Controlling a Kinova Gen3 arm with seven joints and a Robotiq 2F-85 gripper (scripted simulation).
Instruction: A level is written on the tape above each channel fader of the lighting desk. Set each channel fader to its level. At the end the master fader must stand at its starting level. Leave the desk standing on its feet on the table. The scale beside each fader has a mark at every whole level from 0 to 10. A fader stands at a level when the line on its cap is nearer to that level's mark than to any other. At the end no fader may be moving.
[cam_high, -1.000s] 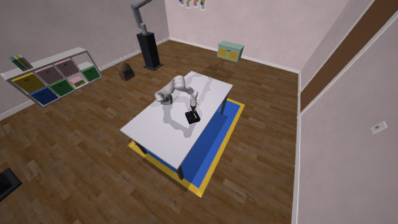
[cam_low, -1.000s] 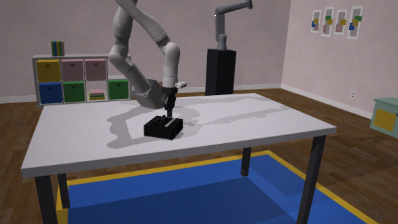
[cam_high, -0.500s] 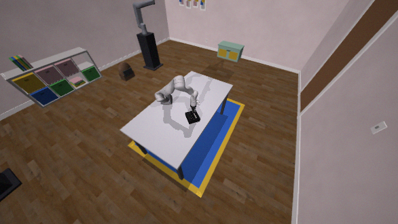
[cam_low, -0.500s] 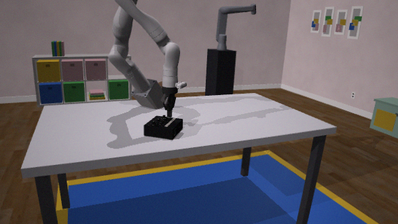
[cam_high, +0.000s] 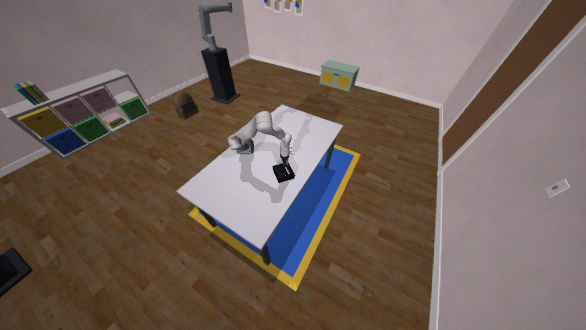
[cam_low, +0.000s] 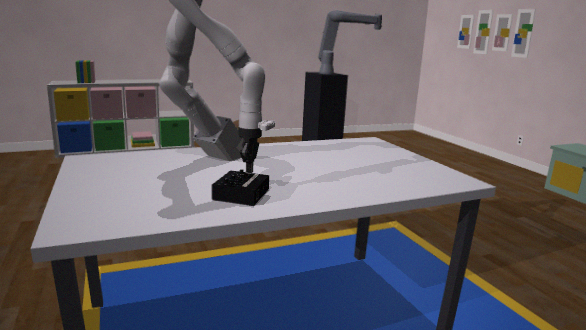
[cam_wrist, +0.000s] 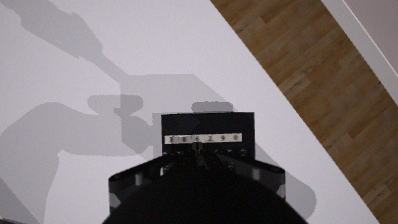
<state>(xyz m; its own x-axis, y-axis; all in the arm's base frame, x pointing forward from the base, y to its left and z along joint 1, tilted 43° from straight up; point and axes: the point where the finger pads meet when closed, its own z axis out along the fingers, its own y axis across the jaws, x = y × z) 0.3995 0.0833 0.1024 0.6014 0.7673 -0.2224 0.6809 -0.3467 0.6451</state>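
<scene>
The master fader cap lies 8 cm to the right of my hand, 5 cm ahead of it and 3 cm below it.
</scene>
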